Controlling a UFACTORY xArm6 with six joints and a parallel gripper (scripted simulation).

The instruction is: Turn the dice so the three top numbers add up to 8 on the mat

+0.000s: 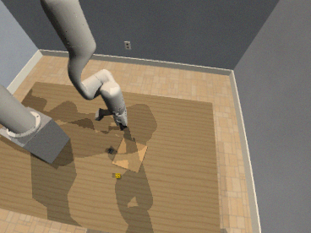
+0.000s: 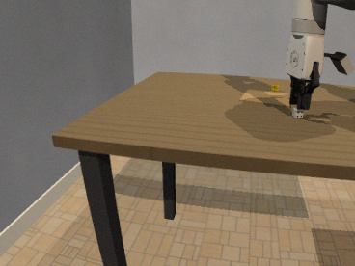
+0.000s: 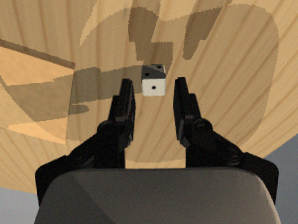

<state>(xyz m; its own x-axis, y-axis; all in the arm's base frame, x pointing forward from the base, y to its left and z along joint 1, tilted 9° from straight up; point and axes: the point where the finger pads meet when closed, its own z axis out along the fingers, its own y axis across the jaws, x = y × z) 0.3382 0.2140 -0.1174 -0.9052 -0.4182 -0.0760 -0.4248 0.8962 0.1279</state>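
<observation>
The white die is 4 cm below my hand. From my hand the other things lie so: black die: 15 cm to the right, 4 cm below, 1 cm behind; then tan mat: 14 cm to the right, 9 cm ahead, 4 cm below; then yellow die: 25 cm to the right, 7 cm ahead, 4 cm below.
</observation>
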